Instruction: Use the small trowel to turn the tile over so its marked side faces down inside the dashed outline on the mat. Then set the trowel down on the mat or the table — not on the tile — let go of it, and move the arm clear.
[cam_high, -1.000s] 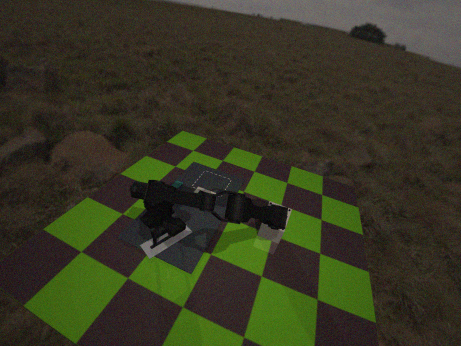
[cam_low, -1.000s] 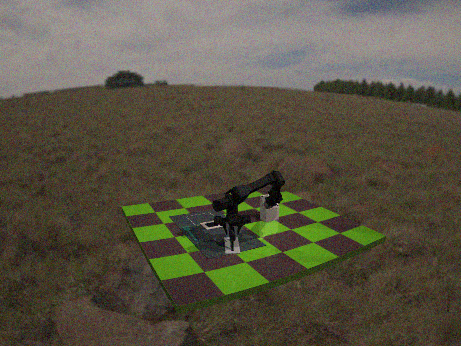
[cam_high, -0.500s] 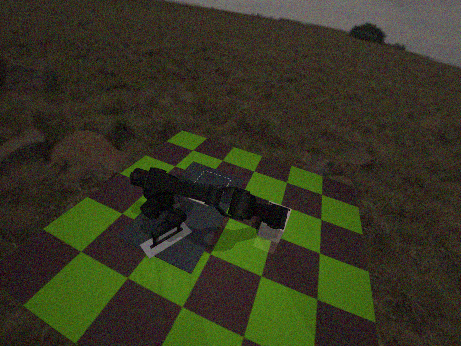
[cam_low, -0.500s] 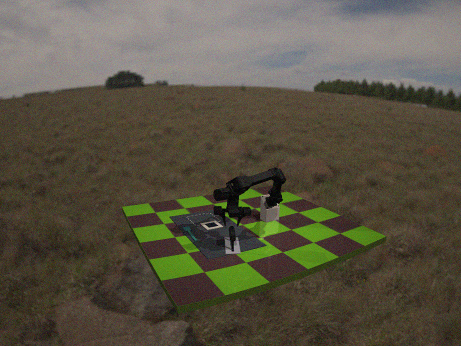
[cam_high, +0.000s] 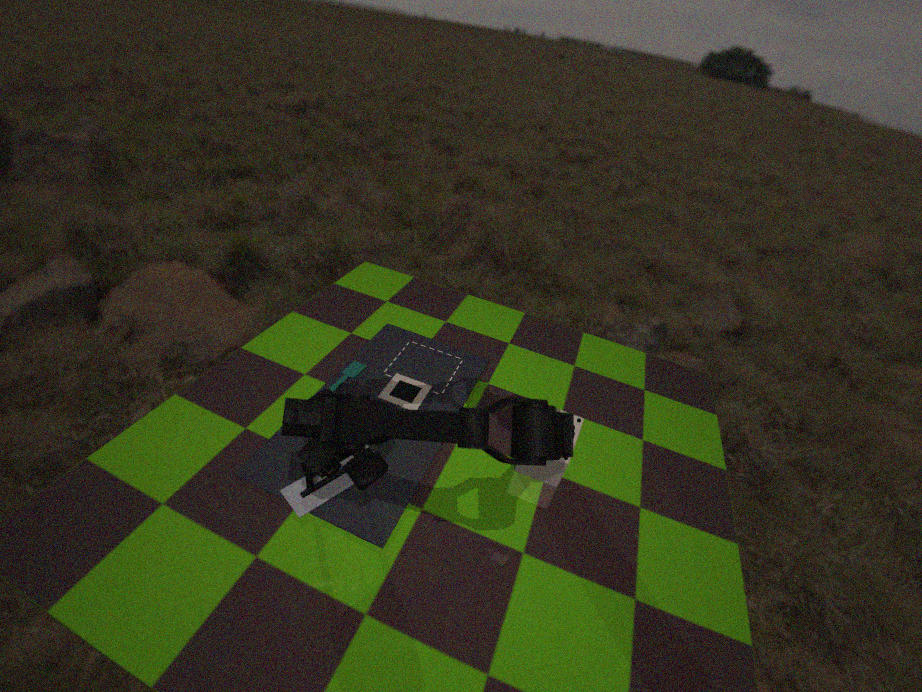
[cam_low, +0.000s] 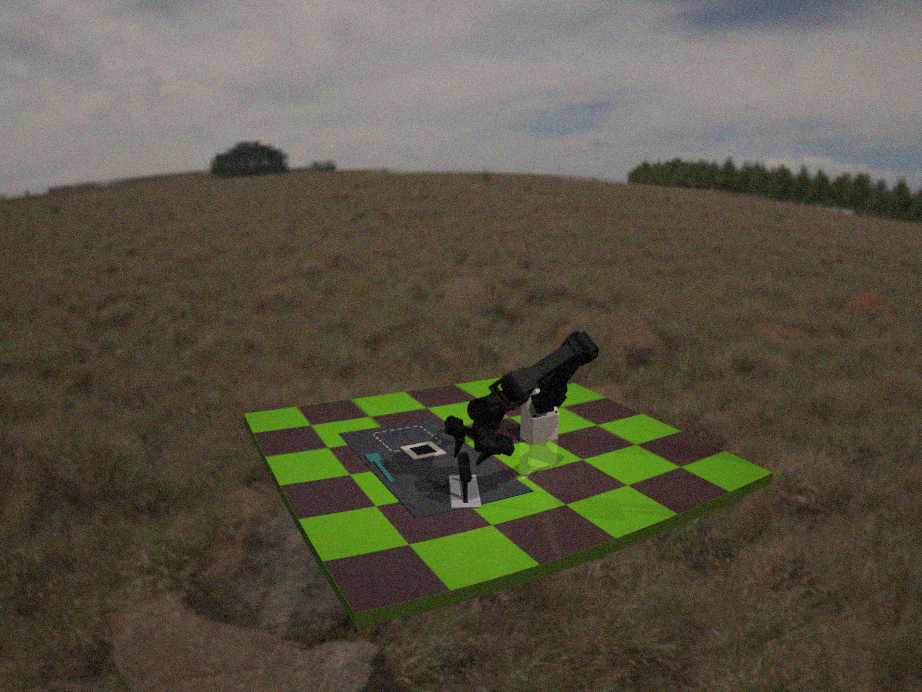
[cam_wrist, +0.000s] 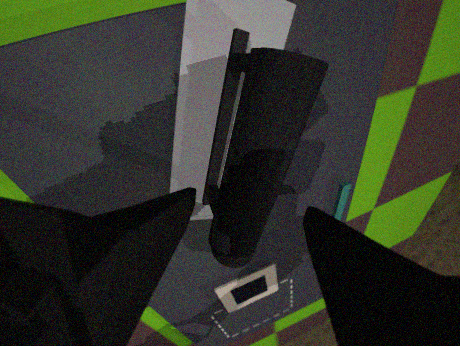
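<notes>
Right now my gripper tip is 5 cm above the dark-handled trowel and 1 cm to the left of it. The rest, counted from my gripper tip: teal trowel (24 cm to the right, 16 cm ahead, 8 cm below); then pale tile (29 cm to the right, 8 cm below); then dark grey mat (22 cm to the right, 10 cm below, 2 cm ahead).
</notes>
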